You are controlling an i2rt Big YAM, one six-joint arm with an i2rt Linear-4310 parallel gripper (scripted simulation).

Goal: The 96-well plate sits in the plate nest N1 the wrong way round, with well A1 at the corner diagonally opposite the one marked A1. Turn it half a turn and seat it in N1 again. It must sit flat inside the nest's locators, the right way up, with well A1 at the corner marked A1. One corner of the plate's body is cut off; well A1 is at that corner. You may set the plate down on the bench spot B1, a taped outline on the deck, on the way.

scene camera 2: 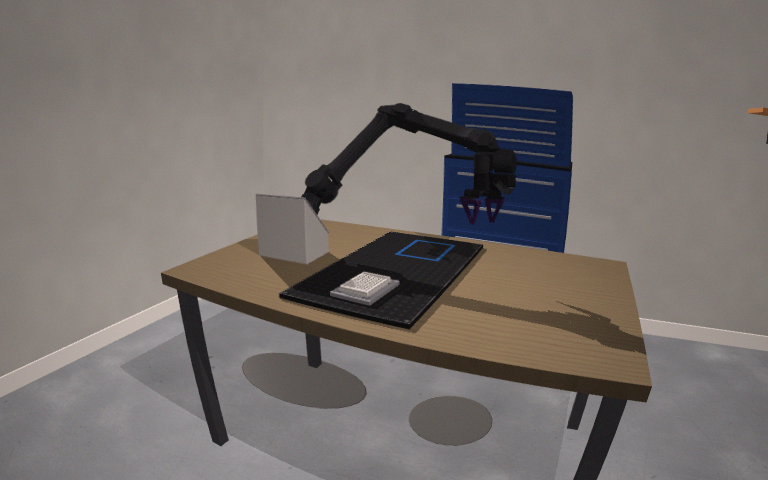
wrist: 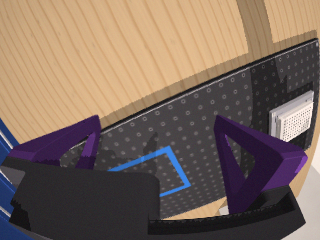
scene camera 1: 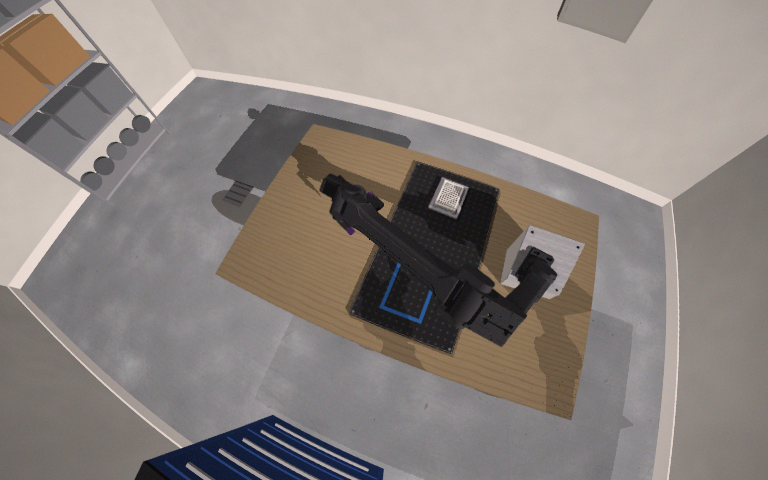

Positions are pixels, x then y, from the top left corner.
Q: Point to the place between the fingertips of my gripper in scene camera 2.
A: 482,223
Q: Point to a white 96-well plate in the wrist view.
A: At 285,130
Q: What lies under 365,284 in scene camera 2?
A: A white 96-well plate.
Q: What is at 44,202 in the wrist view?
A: My gripper.
